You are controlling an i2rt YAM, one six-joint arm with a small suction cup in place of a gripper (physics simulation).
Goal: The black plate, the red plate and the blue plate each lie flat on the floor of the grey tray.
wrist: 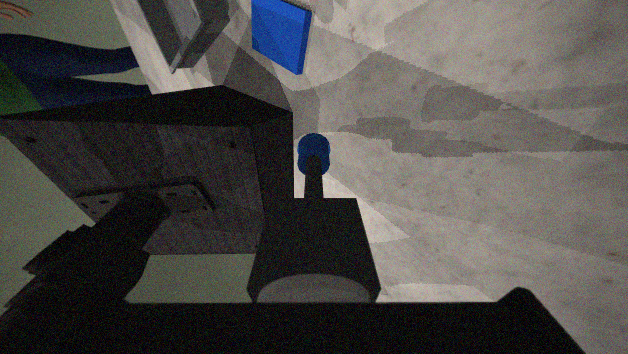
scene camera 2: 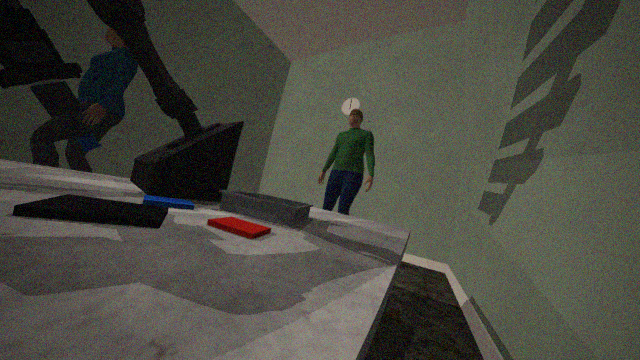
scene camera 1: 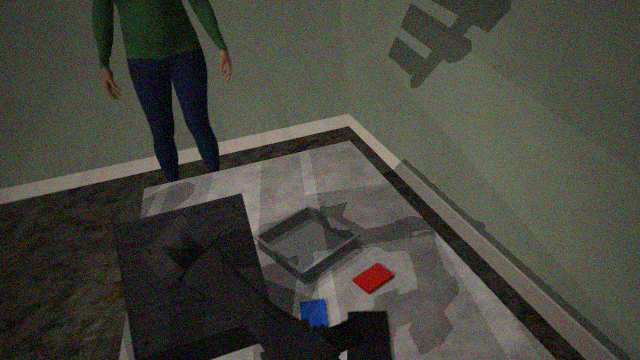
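Seen in the pictures: hand, tool point: [wrist: 313, 148] [scene camera 2: 93, 148]; arm's base, link origin: [wrist: 150, 202] [scene camera 2: 196, 135].
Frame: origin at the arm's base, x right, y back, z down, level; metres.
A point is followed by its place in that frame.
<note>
The grey tray [scene camera 1: 325, 266] @(y -0.323, x -0.006, z 0.197 m) [scene camera 2: 265, 207] @(y -0.372, x -0.021, z 0.176 m) [wrist: 212, 30] @(y -0.236, x -0.016, z 0.192 m) stands on the table; no plate shows inside it in scene camera 1. The red plate [scene camera 1: 373, 278] @(y -0.417, x 0.103, z 0.199 m) [scene camera 2: 239, 227] @(y -0.437, x 0.115, z 0.200 m) lies flat beside the tray. The blue plate [scene camera 1: 314, 311] @(y -0.229, x 0.127, z 0.198 m) [scene camera 2: 167, 202] @(y -0.250, x 0.151, z 0.199 m) [wrist: 281, 36] @(y -0.218, x 0.148, z 0.198 m) lies flat nearer the arm's base; the dark arm covers its lower edge in scene camera 1. The black plate [scene camera 1: 370, 332] @(y -0.320, x 0.251, z 0.198 m) [scene camera 2: 95, 212] @(y -0.347, x 0.277, z 0.198 m) lies on the table, partly cut off in scene camera 1. My suction gripper [scene camera 2: 90, 143] [wrist: 313, 150] is open, with nothing on its blue cup, above the table and apart from the plates.
The dark base block [scene camera 1: 190, 240] [scene camera 2: 200, 165] @(y -0.137, x 0.033, z 0.104 m) stands left of the tray. The arm reaches across the lower part of scene camera 1. A person in green [scene camera 1: 155, 30] [scene camera 2: 354, 150] stands beyond the table; a person in blue [scene camera 2: 107, 82] is behind the arm.
</note>
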